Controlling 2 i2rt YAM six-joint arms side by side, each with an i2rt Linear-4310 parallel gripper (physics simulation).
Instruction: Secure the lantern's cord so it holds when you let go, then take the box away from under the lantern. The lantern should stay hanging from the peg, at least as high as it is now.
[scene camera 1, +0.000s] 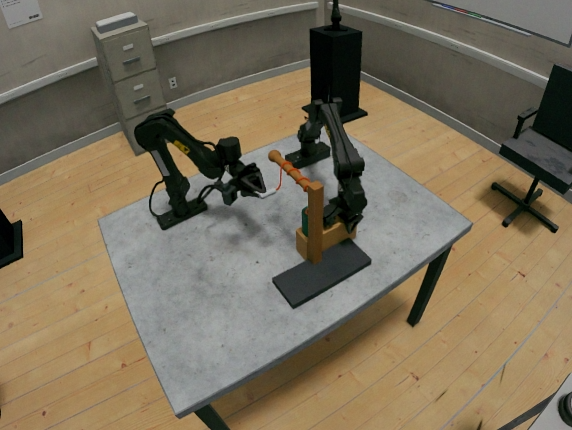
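Pixels of known places: left gripper, fingertip midpoint: (344, 227); right gripper, fingertip midpoint: (265, 195); left arm's base, link origin: (308, 153); right arm's base, link origin: (182, 213).
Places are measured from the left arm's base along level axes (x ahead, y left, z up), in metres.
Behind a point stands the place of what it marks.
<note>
A brown peg (295, 174) @(y -0.309, x 0.397, z 0.278 m) with a knob end sticks out from the top of a wooden post (315, 225) @(y -0.314, x 0.502, z 0.167 m). The red cord (280, 176) @(y -0.326, x 0.341, z 0.243 m) is wound around the peg in several turns, and its free end runs down to a white handle (268, 193) @(y -0.380, x 0.361, z 0.218 m). My right gripper (263, 193) @(y -0.389, x 0.356, z 0.213 m) is shut on the white handle, below and left of the knob. The green lantern (305, 220) @(y -0.309, x 0.443, z 0.136 m) is upright at the tan box (333, 239) @(y -0.216, x 0.466, z 0.015 m), partly hidden behind the post. My left gripper (343, 224) @(y -0.150, x 0.437, z 0.008 m) is low at the box's right part, shut on the box; its fingertips are partly hidden.
The post stands at a dark flat base (320, 277) @(y -0.330, x 0.554, z -0.007 m) on the grey table (200, 325) @(y -0.716, x 0.494, z -0.032 m). My left arm reaches down close behind the post and peg. A filing cabinet (131, 65), a black pedestal (335, 70) and an office chair (540, 150) stand away from the table.
</note>
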